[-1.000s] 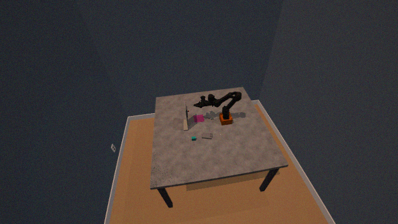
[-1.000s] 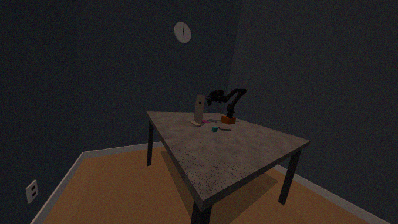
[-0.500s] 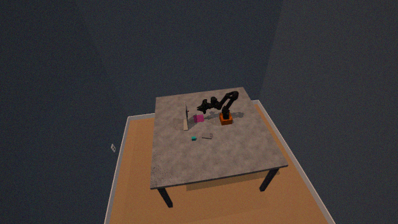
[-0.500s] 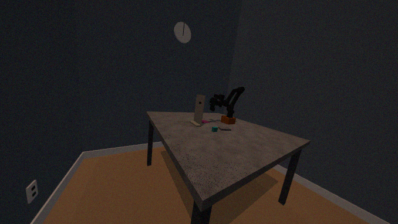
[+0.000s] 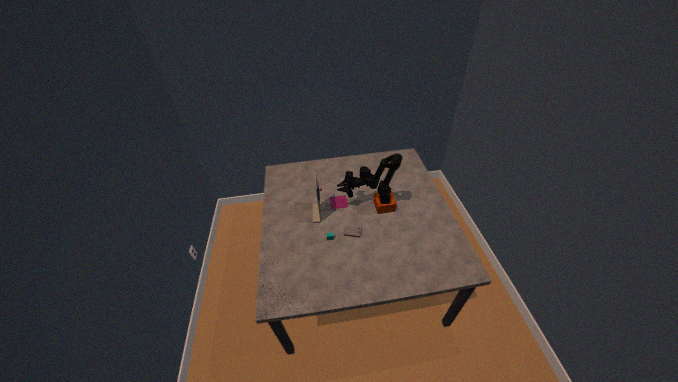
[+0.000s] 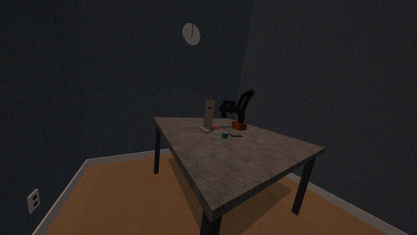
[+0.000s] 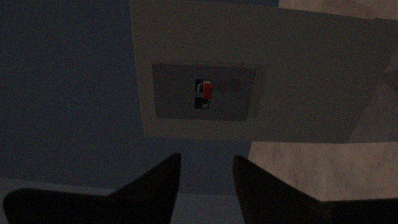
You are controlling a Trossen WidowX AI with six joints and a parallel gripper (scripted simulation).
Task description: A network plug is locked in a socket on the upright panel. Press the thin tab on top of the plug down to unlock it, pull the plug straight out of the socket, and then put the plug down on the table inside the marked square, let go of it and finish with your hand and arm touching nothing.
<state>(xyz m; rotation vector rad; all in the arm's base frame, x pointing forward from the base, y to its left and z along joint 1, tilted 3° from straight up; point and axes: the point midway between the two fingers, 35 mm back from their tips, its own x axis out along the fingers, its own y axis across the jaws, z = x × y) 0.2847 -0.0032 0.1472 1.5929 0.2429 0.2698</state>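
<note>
My gripper tip is 110 mm short of the network plug and 10 mm to the right of it. Round my gripper tip: flat grey slab: 220 mm below, 190 mm to the left, 90 mm behind; then upright panel: 130 mm ahead, 90 mm below, 10 mm to the left; then magenta marked square: 220 mm below, 90 mm to the right.
</note>
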